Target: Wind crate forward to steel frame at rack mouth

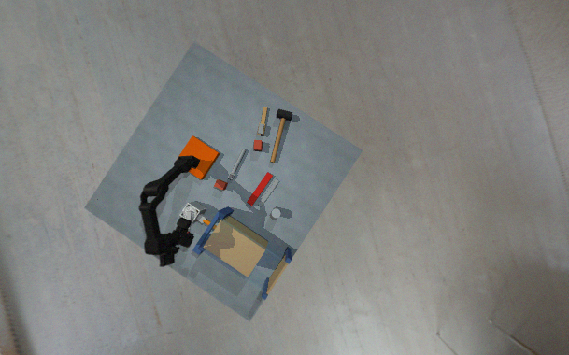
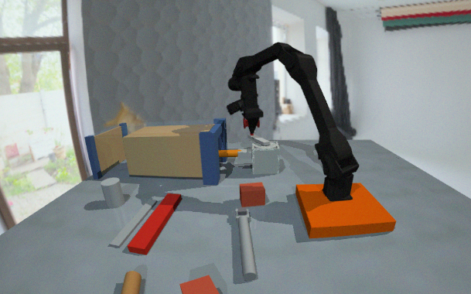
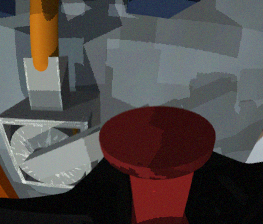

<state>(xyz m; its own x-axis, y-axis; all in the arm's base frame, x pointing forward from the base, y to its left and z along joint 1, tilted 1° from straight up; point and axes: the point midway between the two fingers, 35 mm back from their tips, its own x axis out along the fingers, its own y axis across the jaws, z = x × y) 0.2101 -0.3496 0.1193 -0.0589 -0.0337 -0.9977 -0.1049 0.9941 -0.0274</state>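
Right now my gripper tip is 2 cm below the red knob. The rest, counted from my gripper tip: grey crank handle 3 cm to the left, 2 cm behind, 1 cm below; then grey winch 8 cm to the left, 8 cm below, 6 cm behind; then frame 12 cm ahead, 8 cm to the left, 1 cm below.
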